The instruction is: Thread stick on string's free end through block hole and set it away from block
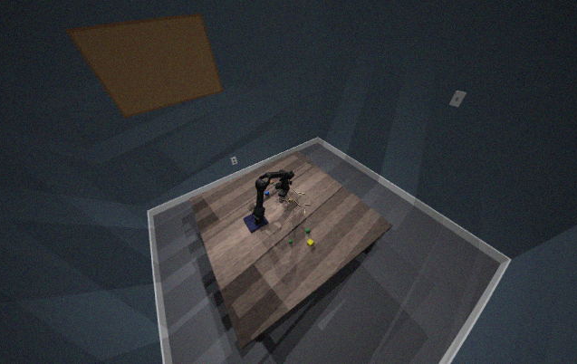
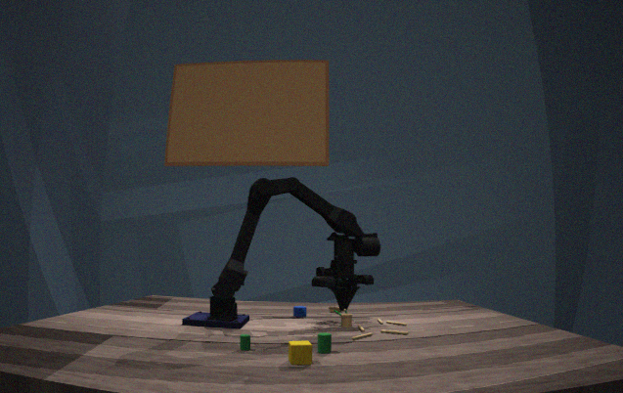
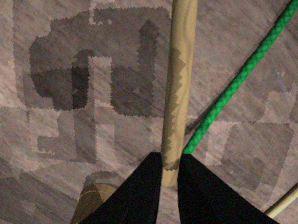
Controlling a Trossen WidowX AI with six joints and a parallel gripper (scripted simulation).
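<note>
Right now my gripper tip is 15 cm past the blue block, 11 cm to the right of it and 2 cm above it. The rest, counted from my gripper tip: thin wooden stick 1 cm behind, 1 cm to the left; then tan wooden cylinder 2 cm ahead, 7 cm to the right, 2 cm below; then round wooden button 6 cm behind, 25 cm to the left, 3 cm below.
</note>
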